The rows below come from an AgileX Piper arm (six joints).
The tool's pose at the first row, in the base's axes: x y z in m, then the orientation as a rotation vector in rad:
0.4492, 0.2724, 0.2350, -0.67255, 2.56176, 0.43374
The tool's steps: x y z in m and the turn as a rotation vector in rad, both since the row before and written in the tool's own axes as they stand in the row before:
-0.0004, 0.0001, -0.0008, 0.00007, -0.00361, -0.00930
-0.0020, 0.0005, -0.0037, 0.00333, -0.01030, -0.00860
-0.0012, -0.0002, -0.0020, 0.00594, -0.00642, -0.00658
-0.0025, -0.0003, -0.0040, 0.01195, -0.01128, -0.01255
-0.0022, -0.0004, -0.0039, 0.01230, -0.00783, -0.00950
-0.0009, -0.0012, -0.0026, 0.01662, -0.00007, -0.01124
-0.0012, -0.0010, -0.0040, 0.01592, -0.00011, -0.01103
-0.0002, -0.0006, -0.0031, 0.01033, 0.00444, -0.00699
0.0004, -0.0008, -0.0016, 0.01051, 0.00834, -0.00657
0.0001, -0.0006, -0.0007, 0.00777, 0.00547, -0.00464
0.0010, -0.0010, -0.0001, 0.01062, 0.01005, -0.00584
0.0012, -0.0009, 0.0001, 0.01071, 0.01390, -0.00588
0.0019, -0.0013, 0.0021, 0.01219, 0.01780, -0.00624
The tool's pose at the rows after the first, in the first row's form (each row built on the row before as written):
0.4492, 0.2723, 0.2359, -0.68278, 2.55424, 0.43140
0.4492, 0.2720, 0.2401, -0.68836, 2.54090, 0.42663
0.4495, 0.2715, 0.2424, -0.69190, 2.53220, 0.41824
0.4501, 0.2706, 0.2470, -0.69869, 2.51648, 0.40128
0.4505, 0.2696, 0.2514, -0.70276, 2.50527, 0.38416
0.4508, 0.2680, 0.2539, -0.70999, 2.50054, 0.35893
0.4506, 0.2662, 0.2578, -0.71715, 2.49567, 0.33473
0.4498, 0.2647, 0.2604, -0.72307, 2.49672, 0.31783
0.4493, 0.2633, 0.2615, -0.72967, 2.50152, 0.29970
0.4493, 0.2625, 0.2620, -0.73404, 2.50444, 0.28655
0.4491, 0.2612, 0.2615, -0.74020, 2.51097, 0.26793
0.4488, 0.2599, 0.2608, -0.74754, 2.52098, 0.24791
0.4490, 0.2586, 0.2580, -0.75591, 2.53427, 0.22450

